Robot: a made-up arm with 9 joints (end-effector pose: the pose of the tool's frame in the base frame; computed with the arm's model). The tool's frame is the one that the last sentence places. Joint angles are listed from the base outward.
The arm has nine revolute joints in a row. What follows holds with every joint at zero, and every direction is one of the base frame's.
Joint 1 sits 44 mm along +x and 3 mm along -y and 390 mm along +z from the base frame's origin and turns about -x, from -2.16 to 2.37 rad.
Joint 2 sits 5 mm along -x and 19 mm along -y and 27 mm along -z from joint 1 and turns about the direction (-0.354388, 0.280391, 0.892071), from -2.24 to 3.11 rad.
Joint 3 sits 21 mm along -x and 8 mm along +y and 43 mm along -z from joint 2 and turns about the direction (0.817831, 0.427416, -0.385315), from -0.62 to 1.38 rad.
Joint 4 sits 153 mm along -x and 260 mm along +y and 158 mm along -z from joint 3 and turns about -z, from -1.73 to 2.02 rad.
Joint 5 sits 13 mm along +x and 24 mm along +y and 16 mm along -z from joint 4 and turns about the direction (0.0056, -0.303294, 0.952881), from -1.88 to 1.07 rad.
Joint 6 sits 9 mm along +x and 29 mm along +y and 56 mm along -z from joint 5 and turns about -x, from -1.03 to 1.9 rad.
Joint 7 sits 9 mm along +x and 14 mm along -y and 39 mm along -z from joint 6 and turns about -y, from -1.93 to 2.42 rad.
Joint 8 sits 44 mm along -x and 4 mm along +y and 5 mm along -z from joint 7 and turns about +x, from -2 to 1.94 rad.
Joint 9 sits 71 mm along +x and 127 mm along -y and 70 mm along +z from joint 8 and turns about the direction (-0.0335, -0.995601, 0.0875), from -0.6 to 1.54 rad.
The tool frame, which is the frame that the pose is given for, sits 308 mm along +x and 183 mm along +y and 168 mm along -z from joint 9; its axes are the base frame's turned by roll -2.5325, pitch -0.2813 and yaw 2.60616 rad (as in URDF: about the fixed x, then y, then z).
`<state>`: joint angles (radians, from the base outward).
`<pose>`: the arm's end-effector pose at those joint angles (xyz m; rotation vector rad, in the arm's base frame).
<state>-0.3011 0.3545 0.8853 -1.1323 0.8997 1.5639 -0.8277 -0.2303 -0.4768</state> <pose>0.1394 0.4486 0.4460 0.4363 2.7245 -1.4176</pose>
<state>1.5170 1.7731 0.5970 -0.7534 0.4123 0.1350 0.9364 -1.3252 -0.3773</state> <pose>-0.3863 -0.0889 0.2810 1.2243 -0.9973 2.3834</pose>
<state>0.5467 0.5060 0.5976 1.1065 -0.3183 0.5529 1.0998 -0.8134 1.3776</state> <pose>0.1335 0.1783 -0.0228 -0.1803 0.4422 -2.3555</pose>
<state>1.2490 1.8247 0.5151 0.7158 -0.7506 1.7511 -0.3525 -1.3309 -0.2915</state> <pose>0.0212 0.0255 0.6678 -0.1780 -2.8055 -0.4085</pose>
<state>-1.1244 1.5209 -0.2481 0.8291 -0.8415 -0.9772 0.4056 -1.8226 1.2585</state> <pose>0.1645 0.1709 0.2405 1.0544 1.9934 -0.9604</pose>
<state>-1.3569 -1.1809 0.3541 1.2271 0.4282 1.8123 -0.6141 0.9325 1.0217</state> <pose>0.1222 0.0831 0.2629 -0.7290 -0.7339 0.1433</pose>
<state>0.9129 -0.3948 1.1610 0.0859 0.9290 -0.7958 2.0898 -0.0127 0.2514</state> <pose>-0.0668 0.1069 0.3601 1.2627 0.7635 1.0728</pose>
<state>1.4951 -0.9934 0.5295 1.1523 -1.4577 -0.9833 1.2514 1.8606 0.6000</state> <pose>0.1630 0.3089 -0.0718 0.4573 -0.8314 -0.2484</pose>
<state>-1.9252 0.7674 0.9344 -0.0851 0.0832 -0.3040 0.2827 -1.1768 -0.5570</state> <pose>-0.1692 0.2489 0.7599 0.9514 -2.2089 -0.5428</pose>
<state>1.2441 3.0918 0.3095 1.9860 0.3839 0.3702 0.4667 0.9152 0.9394</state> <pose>0.0808 0.1127 0.4120 1.9171 -1.6215 1.7574</pose>
